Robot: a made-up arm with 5 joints. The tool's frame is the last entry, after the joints.
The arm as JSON. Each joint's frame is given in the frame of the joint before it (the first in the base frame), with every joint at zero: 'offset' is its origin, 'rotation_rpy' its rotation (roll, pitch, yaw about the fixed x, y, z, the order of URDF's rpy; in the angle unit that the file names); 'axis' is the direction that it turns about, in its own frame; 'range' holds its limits. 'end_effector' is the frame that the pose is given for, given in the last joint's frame.
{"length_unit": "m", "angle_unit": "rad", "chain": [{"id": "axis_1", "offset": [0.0, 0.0, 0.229], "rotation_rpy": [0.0, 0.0, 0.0], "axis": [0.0, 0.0, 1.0], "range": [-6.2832, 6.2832]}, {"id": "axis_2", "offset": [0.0, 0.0, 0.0], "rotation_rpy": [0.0, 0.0, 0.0], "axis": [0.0, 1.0, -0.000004], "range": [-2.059, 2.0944]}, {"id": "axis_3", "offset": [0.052, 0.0, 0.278], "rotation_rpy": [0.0, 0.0, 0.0], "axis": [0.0, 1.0, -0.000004], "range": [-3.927, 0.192]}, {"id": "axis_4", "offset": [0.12, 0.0, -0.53], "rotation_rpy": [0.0, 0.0, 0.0], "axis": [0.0, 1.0, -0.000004], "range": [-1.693, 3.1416]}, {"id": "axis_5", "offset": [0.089, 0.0, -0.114], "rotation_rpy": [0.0, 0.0, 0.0], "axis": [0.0, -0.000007, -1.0], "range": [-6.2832, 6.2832]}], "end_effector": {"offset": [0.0, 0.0, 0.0], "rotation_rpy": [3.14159, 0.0, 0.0]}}
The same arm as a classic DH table. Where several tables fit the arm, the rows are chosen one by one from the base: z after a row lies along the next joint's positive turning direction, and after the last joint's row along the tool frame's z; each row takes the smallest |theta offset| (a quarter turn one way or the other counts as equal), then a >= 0, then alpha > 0; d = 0 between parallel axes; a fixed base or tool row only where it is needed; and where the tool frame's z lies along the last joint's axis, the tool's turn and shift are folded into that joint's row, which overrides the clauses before.
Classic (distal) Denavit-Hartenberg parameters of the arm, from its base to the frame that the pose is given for. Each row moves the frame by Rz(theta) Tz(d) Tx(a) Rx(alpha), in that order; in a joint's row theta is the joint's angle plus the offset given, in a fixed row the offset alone. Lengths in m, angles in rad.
axis_1: a 0.0000; alpha -1.5708; d 0.2290; theta0 0.0000
axis_2: a 0.2828; alpha 0.0000; d 0.0000; theta0 -1.3859
axis_3: a -0.5434; alpha 0.0000; d 0.0000; theta0 -0.4076
axis_4: a -0.0890; alpha 1.5708; d 0.0000; theta0 -1.3481
axis_5: a 0.0000; alpha 0.0000; d 0.1140; theta0 3.1416
Joint limits (rad, base to tool): -6.2832..6.2832 -2.0590..2.0944 -3.9270..0.1920 -1.6930..3.1416 -6.2832..6.2832

